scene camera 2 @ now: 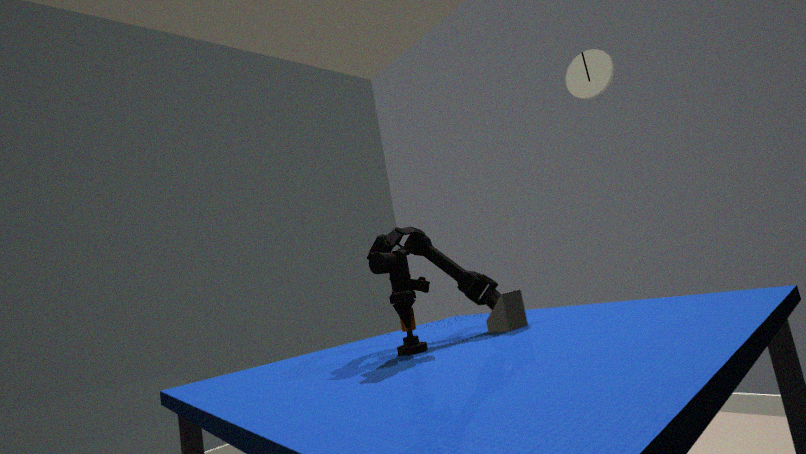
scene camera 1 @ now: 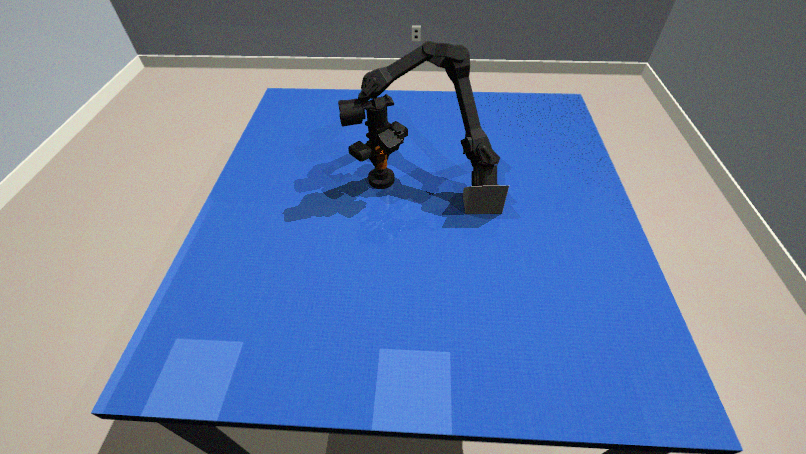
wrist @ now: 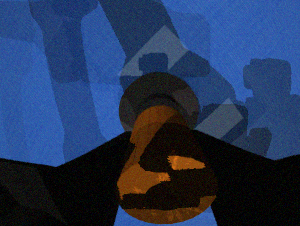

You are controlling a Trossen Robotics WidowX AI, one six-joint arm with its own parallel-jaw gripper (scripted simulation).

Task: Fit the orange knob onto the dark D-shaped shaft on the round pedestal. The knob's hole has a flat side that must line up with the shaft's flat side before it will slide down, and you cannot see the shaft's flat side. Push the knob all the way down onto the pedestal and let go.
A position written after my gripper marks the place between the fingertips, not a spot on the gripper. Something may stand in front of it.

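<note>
My gripper point(scene camera 1: 380, 163) point(scene camera 2: 408, 326) point(wrist: 160, 136) is in sight, and it carries an orange knob.
</note>
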